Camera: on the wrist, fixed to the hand. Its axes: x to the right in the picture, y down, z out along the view.
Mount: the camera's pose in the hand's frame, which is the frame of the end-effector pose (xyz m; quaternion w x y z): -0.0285 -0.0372 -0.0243 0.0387 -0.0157 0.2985 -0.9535
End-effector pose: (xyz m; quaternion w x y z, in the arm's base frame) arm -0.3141 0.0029 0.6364 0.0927 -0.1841 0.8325 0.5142
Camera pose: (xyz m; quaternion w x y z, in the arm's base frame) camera -0.2722 -0.0277 0.6266 0.2425 -0.9559 -0.1237 -0.1104
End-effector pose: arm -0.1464 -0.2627 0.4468 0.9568 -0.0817 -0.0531 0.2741
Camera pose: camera -0.1477 -0.3121 0.4282 0.3129 -0.0494 0.2013 -0.9269
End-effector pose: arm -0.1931 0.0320 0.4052 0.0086 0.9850 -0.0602 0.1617
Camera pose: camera -0.2231 0.0731 0.4192 0.1879 0.0471 0.9369 0.2911
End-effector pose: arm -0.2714 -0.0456 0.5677 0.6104 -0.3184 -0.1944 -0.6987
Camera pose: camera -0.3113 -0.0342 0.5351 0.5896 -0.3720 0.1179 0.7072
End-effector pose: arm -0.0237 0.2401 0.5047 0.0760 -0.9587 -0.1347 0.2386
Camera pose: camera -0.0446 0.2651 0.5462 0.2556 0.0189 -0.9004 -0.3515
